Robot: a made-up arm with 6 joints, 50 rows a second.
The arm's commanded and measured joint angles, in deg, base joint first. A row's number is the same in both.
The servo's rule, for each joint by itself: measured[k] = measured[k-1] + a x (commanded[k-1-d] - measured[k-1]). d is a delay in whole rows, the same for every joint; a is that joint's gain. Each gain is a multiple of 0.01, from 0.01 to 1. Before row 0 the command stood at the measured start. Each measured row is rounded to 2 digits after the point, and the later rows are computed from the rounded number. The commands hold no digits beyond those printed.
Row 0, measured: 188.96 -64.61 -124.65 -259.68 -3.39 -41.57
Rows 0 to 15, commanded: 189.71 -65.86 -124.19 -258.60 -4.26 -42.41; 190.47 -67.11 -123.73 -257.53 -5.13 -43.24; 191.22 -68.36 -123.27 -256.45 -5.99 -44.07; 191.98 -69.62 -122.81 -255.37 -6.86 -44.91; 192.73 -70.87 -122.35 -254.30 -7.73 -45.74; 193.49 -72.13 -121.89 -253.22 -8.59 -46.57; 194.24 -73.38 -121.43 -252.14 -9.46 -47.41; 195.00 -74.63 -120.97 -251.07 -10.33 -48.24; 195.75 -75.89 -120.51 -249.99 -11.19 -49.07; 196.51 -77.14 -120.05 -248.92 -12.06 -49.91; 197.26 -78.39 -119.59 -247.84 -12.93 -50.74; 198.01 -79.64 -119.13 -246.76 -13.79 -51.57; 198.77 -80.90 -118.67 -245.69 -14.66 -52.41; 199.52 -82.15 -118.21 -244.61 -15.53 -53.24; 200.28 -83.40 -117.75 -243.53 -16.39 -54.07; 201.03 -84.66 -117.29 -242.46 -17.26 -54.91
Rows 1 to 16, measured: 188.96 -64.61 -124.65 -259.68 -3.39 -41.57; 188.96 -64.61 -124.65 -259.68 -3.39 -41.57; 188.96 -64.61 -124.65 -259.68 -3.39 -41.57; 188.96 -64.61 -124.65 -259.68 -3.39 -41.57; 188.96 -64.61 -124.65 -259.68 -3.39 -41.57; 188.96 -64.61 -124.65 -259.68 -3.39 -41.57; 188.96 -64.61 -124.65 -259.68 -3.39 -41.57; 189.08 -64.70 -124.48 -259.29 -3.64 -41.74; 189.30 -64.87 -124.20 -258.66 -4.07 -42.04; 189.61 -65.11 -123.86 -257.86 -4.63 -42.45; 189.99 -65.43 -123.47 -256.96 -5.28 -42.94; 190.43 -65.81 -123.06 -256.00 -5.99 -43.50; 190.92 -66.25 -122.63 -255.00 -6.74 -44.11; 191.45 -66.75 -122.19 -253.97 -7.53 -44.77; 192.02 -67.30 -121.74 -252.93 -8.34 -45.46; 192.62 -67.90 -121.28 -251.87 -9.17 -46.18
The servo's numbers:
d 7
a 0.16 0.07 0.37 0.36 0.29 0.20

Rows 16 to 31, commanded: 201.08 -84.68 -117.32 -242.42 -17.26 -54.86; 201.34 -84.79 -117.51 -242.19 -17.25 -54.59; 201.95 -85.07 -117.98 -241.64 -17.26 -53.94; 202.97 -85.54 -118.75 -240.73 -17.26 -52.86; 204.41 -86.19 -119.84 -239.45 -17.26 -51.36; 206.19 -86.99 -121.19 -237.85 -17.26 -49.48; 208.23 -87.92 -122.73 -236.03 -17.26 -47.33; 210.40 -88.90 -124.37 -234.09 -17.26 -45.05; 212.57 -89.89 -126.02 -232.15 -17.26 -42.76; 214.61 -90.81 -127.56 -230.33 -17.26 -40.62; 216.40 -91.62 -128.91 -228.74 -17.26 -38.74; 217.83 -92.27 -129.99 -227.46 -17.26 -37.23; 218.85 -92.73 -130.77 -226.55 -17.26 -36.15; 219.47 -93.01 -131.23 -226.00 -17.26 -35.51; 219.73 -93.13 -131.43 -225.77 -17.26 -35.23; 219.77 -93.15 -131.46 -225.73 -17.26 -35.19
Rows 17 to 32, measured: 193.24 -68.55 -120.82 -250.81 -10.01 -46.93; 193.88 -69.24 -120.36 -249.74 -10.86 -47.69; 194.54 -69.97 -119.90 -248.67 -11.71 -48.47; 195.22 -70.74 -119.44 -247.60 -12.57 -49.26; 195.91 -71.54 -118.98 -246.52 -13.43 -50.06; 196.61 -72.37 -118.52 -245.44 -14.29 -50.86; 197.32 -73.23 -118.06 -244.37 -15.15 -51.67; 197.92 -74.03 -117.79 -243.67 -15.76 -52.31; 198.47 -74.78 -117.69 -243.14 -16.19 -52.77; 199.03 -75.50 -117.80 -242.60 -16.50 -53.00; 199.66 -76.20 -118.15 -241.93 -16.72 -52.97; 200.42 -76.90 -118.78 -241.04 -16.88 -52.65; 201.34 -77.61 -119.67 -239.89 -16.99 -52.02; 202.44 -78.33 -120.80 -238.50 -17.07 -51.08; 203.71 -79.07 -122.12 -236.91 -17.13 -49.87; 205.13 -79.83 -123.56 -235.20 -17.17 -48.45
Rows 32 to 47, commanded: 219.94 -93.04 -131.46 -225.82 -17.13 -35.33; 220.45 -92.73 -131.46 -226.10 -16.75 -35.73; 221.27 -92.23 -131.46 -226.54 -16.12 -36.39; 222.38 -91.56 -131.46 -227.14 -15.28 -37.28; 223.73 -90.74 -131.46 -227.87 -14.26 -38.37; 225.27 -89.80 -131.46 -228.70 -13.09 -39.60; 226.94 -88.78 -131.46 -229.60 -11.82 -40.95; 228.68 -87.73 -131.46 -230.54 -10.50 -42.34; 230.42 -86.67 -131.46 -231.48 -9.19 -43.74; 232.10 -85.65 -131.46 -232.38 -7.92 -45.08; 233.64 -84.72 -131.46 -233.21 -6.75 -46.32; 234.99 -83.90 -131.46 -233.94 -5.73 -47.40; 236.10 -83.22 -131.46 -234.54 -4.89 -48.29; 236.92 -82.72 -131.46 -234.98 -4.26 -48.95; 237.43 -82.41 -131.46 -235.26 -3.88 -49.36; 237.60 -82.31 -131.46 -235.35 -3.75 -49.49
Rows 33 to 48, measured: 206.65 -80.60 -125.04 -233.45 -17.20 -46.88; 208.21 -81.37 -126.47 -231.75 -17.22 -45.25; 209.75 -82.13 -127.77 -230.21 -17.23 -43.65; 211.21 -82.87 -128.88 -228.89 -17.24 -42.15; 212.53 -83.58 -129.75 -227.85 -17.25 -40.82; 213.68 -84.25 -130.37 -227.10 -17.25 -39.70; 214.65 -84.87 -130.77 -226.61 -17.25 -38.80; 215.50 -85.44 -131.03 -226.33 -17.22 -38.11; 216.29 -85.95 -131.19 -226.25 -17.08 -37.63; 217.09 -86.39 -131.29 -226.35 -16.80 -37.38; 217.94 -86.75 -131.35 -226.63 -16.36 -37.36; 218.87 -87.03 -131.39 -227.08 -15.75 -37.56; 219.89 -87.22 -131.42 -227.66 -14.98 -37.97; 221.02 -87.33 -131.43 -228.36 -14.06 -38.57; 222.25 -87.36 -131.44 -229.14 -13.03 -39.32; 223.56 -87.31 -131.45 -229.98 -11.92 -40.20
